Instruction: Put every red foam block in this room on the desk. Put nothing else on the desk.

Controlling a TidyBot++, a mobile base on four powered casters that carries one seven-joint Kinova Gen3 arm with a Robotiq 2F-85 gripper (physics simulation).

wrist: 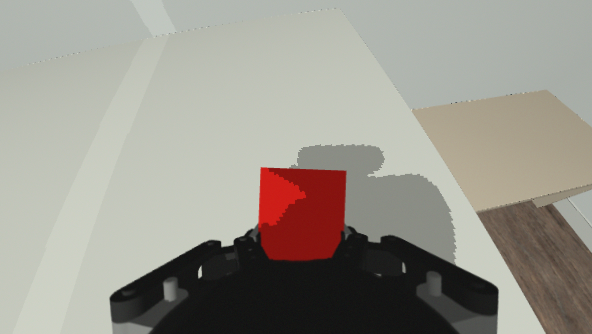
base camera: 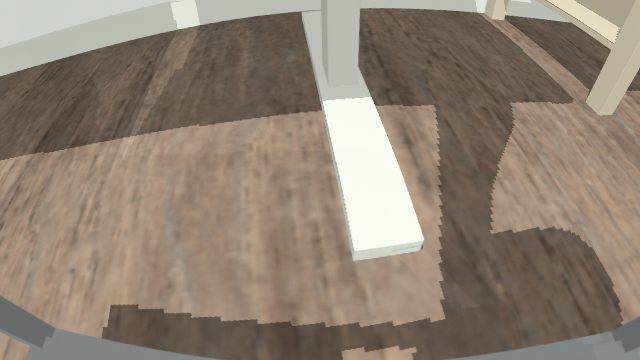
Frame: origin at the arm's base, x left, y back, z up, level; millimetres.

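Seen in the pictures: gripper, fingertip midpoint: (wrist: 300, 233).
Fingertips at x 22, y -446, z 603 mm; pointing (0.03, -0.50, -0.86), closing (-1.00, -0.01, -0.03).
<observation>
A point is followed by its place in that frame.
A red foam block (wrist: 303, 215) {x 18, y -451, z 639 mm} is held between the fingers of my gripper (wrist: 300, 233) {x 21, y -446, z 603 mm} in the wrist view. The gripper is shut on it, and the fingertips are partly hidden beside the block. Behind and below them in that view is the pale desk top (wrist: 225, 110) {x 146, y -659, z 553 mm}, with the shadow of the arm and gripper on it to the right of the block. How high the block is above the top is hard to tell. In the base camera view a white foot of the desk (base camera: 372, 175) {x -49, y -403, z -372 mm} lies on the floor, with a grey upright leg (base camera: 341, 45) {x -15, y -607, z -294 mm} rising from it.
A tan wooden table (wrist: 505, 145) {x -909, y -909, z 53 mm} stands right of the desk, lower than its top. Its leg (base camera: 615, 75) {x -586, y -619, z -300 mm} shows at the upper right of the base camera view. A pale wall (wrist: 475, 45) {x -695, y -1198, z 355 mm} stands behind both. The wooden floor (base camera: 200, 225) {x 165, y -341, z -397 mm} carries shadows.
</observation>
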